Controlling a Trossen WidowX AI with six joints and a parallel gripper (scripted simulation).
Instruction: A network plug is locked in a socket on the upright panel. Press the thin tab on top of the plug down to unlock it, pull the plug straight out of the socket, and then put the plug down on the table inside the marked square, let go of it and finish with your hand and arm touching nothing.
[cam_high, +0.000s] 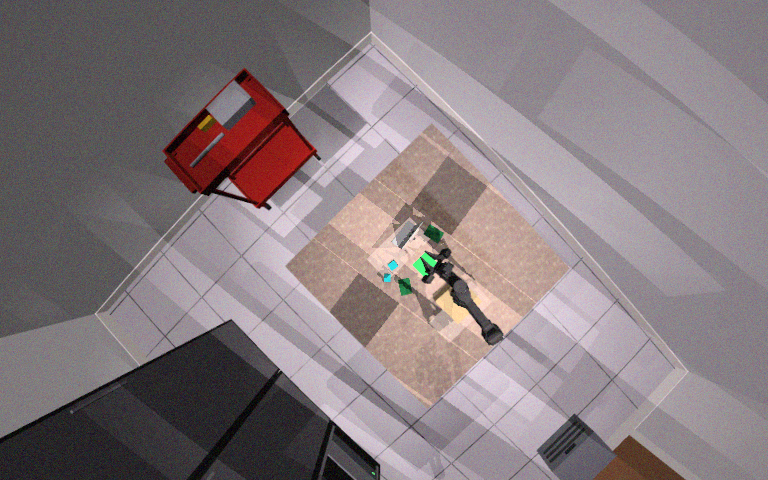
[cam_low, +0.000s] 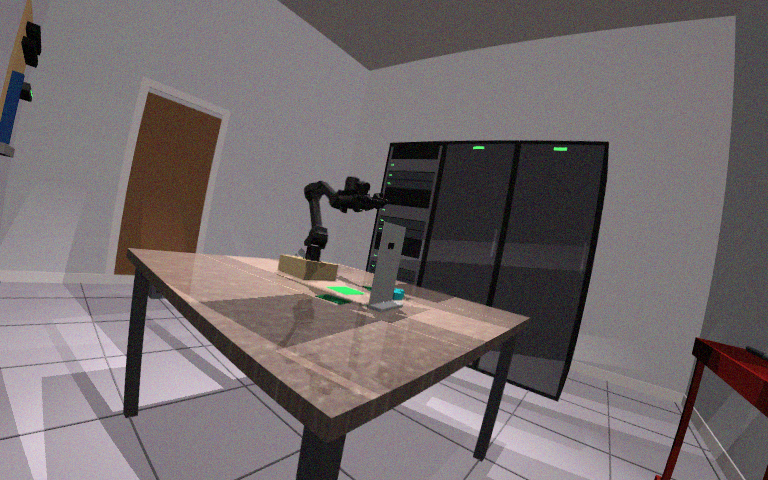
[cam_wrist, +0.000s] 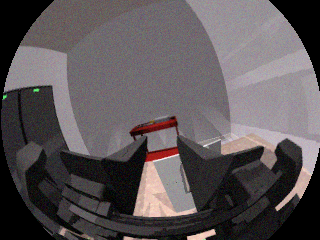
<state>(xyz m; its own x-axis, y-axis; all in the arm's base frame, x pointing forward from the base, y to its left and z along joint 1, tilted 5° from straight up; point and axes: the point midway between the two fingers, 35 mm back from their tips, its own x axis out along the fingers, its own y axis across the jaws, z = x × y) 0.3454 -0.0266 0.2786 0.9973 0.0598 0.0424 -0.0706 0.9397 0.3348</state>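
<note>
Right now my gripper tip is 16 cm above the grey plug, 7 cm short of it and 4 cm to the left of it. From my gripper tip the other things lie so: grey upright panel: 25 cm below, 9 cm ahead, 4 cm to the right; green square: 38 cm below, 13 cm behind, 1 cm to the left.
</note>
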